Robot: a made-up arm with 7 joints.
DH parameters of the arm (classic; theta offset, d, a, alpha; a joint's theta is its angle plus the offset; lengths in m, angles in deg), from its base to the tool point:
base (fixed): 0 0.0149 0.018 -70
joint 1: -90 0.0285 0.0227 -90
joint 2: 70 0.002 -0.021 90
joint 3: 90 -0.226 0.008 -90
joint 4: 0 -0.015 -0.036 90
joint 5: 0 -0.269 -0.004 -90
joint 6: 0 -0.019 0.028 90
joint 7: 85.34 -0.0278 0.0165 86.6
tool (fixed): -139.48 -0.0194 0 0
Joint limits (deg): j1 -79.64..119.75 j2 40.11..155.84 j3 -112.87..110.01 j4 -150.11..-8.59 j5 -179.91..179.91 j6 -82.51..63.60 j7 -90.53..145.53
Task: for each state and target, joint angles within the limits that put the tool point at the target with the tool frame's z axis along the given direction. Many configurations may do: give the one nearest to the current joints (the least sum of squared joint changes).
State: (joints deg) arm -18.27 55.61 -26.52 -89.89 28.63 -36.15 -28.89
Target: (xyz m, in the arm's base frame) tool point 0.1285 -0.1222 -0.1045 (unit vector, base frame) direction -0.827 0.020 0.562
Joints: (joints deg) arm -18.60 40.11 -70.62 -128.64 16.29 -3.06 -37.09
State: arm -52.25 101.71 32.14 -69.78 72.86 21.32 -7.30
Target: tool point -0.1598 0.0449 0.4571 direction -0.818 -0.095 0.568
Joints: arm -52.43 144.16 49.49 -71.20 104.33 52.87 21.44
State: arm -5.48 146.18 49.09 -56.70 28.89 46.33 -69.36
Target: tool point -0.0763 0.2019 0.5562 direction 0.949 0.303 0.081
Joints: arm -19.79 154.45 45.34 -18.72 10.05 60.79 -78.56
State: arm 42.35 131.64 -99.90 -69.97 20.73 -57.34 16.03
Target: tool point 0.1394 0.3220 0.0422 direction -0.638 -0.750 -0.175
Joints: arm 15.70 148.74 -59.73 -102.17 4.60 -31.46 -19.28
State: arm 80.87 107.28 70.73 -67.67 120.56 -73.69 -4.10
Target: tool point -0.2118 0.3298 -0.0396 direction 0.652 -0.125 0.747
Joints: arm 119.75 55.06 22.68 -93.77 127.15 -60.61 -22.73
